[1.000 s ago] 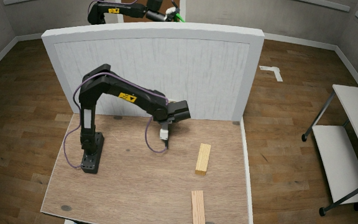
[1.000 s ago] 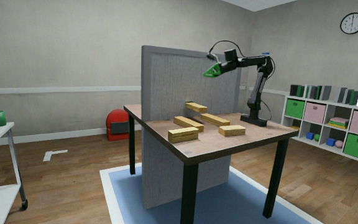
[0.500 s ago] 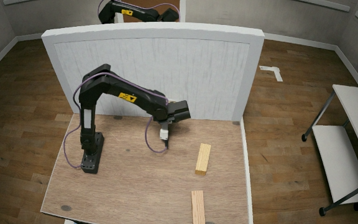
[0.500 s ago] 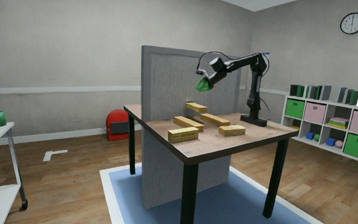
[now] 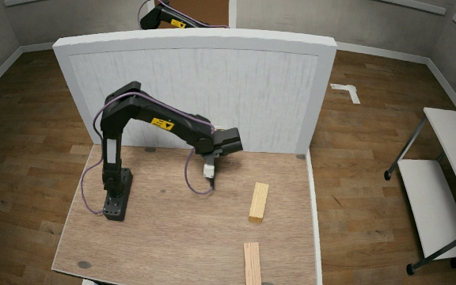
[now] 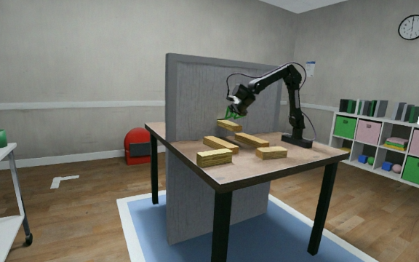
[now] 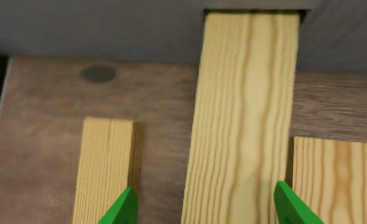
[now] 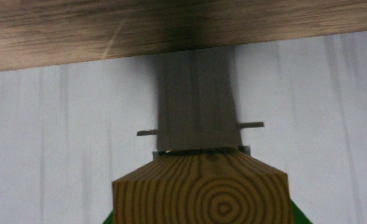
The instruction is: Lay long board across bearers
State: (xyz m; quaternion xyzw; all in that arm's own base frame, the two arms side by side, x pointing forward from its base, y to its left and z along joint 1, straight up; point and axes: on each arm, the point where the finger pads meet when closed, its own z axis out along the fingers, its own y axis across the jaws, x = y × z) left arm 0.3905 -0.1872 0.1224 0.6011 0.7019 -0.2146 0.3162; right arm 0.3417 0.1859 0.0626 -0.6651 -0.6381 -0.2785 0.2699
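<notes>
My left gripper is now 20 mm past the long board, 90 mm to the left of it and 50 mm above it.
</notes>
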